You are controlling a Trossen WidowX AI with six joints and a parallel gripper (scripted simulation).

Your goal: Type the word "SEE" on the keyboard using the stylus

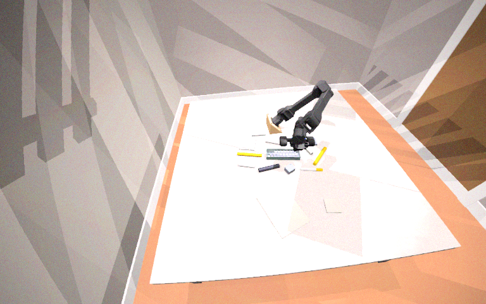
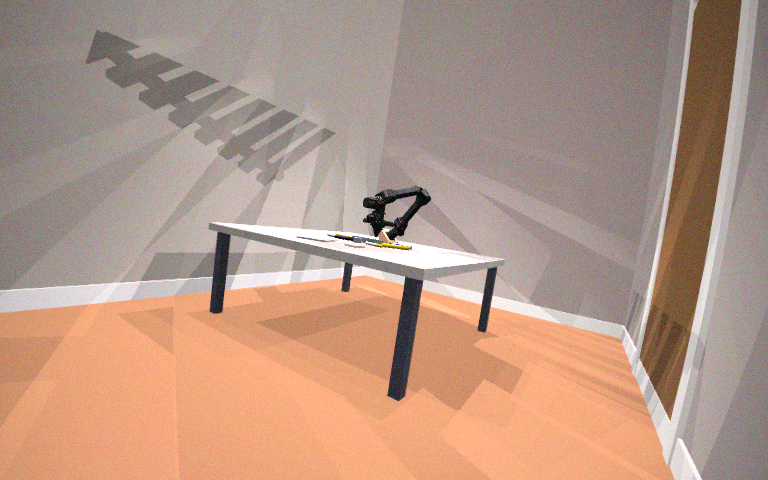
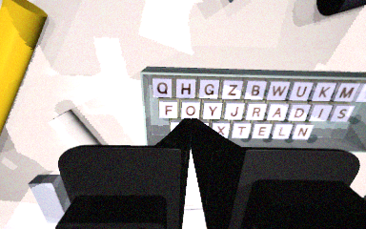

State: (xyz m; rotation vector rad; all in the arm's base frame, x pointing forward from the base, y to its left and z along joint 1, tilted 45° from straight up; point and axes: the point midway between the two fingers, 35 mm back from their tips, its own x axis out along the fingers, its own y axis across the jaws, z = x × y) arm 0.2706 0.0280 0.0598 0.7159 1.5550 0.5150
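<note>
Right now the stylus is 13 cm behind my gripper tip, 3 cm to the left of it and 3 cm below it. Also, from my gripper tip: grey block: 10 cm ahead, 5 cm to the right, 3 cm below; dark marker: 16 cm to the right, 8 cm ahead, 3 cm below; paper sheet: 32 cm ahead, 14 cm to the right, 4 cm below.
</note>
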